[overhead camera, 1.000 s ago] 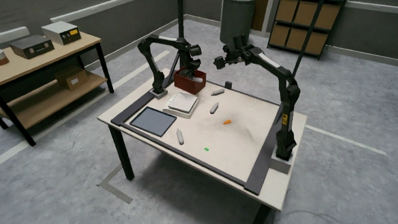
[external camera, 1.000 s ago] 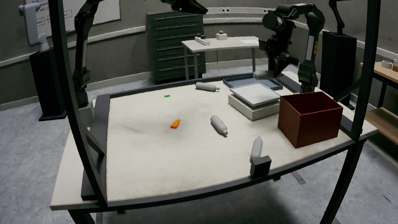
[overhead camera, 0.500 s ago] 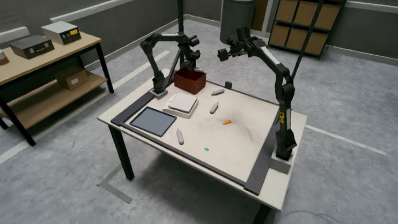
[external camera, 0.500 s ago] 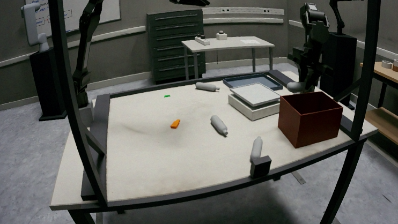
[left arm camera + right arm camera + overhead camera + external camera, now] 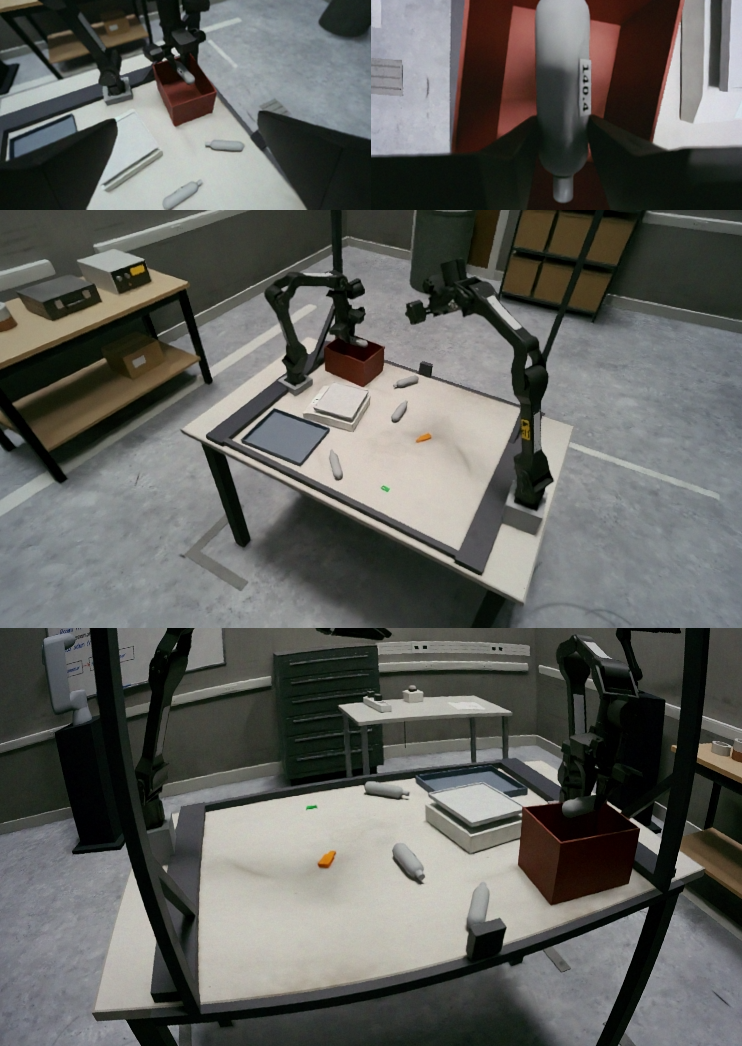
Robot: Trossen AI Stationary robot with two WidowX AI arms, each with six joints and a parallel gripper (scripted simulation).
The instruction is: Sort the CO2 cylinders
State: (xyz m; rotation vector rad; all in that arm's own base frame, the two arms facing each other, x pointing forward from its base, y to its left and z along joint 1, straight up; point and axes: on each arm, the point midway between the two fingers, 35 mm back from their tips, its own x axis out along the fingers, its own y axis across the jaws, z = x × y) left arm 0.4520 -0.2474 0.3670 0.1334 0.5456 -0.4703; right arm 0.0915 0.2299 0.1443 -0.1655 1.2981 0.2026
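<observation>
The red scrap bin is 140 mm below my right hand and 20 mm to the left of it. Also, from my right hand: small green piece (520 mm to the left, 420 mm ahead, 170 mm below); then blue-grey tray (460 mm ahead, 170 mm below, 110 mm to the left); then small orange piece (480 mm to the left, 170 mm below, 160 mm ahead).
</observation>
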